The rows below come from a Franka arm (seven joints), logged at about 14 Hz.
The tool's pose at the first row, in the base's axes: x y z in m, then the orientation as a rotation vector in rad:
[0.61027, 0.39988, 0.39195, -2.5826, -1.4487, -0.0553]
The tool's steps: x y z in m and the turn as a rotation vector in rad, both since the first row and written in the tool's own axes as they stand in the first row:
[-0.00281, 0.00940, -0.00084, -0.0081, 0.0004, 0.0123]
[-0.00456, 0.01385, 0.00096, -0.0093, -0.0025, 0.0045]
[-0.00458, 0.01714, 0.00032, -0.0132, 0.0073, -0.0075]
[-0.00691, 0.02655, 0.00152, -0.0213, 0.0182, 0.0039]
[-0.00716, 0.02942, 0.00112, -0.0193, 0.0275, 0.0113]
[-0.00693, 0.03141, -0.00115, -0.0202, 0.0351, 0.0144]
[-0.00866, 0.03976, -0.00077, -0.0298, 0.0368, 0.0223]
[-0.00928, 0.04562, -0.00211, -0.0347, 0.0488, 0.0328]
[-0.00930, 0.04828, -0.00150, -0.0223, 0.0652, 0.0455]
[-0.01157, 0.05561, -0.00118, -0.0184, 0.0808, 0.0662]
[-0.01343, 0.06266, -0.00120, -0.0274, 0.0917, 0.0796]
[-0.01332, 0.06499, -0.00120, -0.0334, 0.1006, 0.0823]
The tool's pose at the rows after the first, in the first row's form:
[0.61683, 0.39258, 0.39114, -2.5976, -1.4353, -0.0602]
[0.61959, 0.38915, 0.38855, -2.5942, -1.4469, -0.0584]
[0.62241, 0.38735, 0.38872, -2.5848, -1.4604, -0.0755]
[0.62912, 0.38080, 0.38597, -2.5948, -1.4446, -0.0940]
[0.63144, 0.37906, 0.38593, -2.5946, -1.4310, -0.1034]
[0.63338, 0.37784, 0.38792, -2.5943, -1.4246, -0.1133]
[0.63955, 0.37220, 0.38619, -2.6067, -1.4168, -0.1217]
[0.64427, 0.36846, 0.38662, -2.6126, -1.4004, -0.1393]
[0.64649, 0.36720, 0.38565, -2.6045, -1.3741, -0.1489]
[0.65151, 0.36161, 0.38405, -2.6085, -1.3404, -0.1628]
[0.65652, 0.35645, 0.38288, -2.6194, -1.3217, -0.1816]
[0.65856, 0.35535, 0.38257, -2.6218, -1.3167, -0.1970]

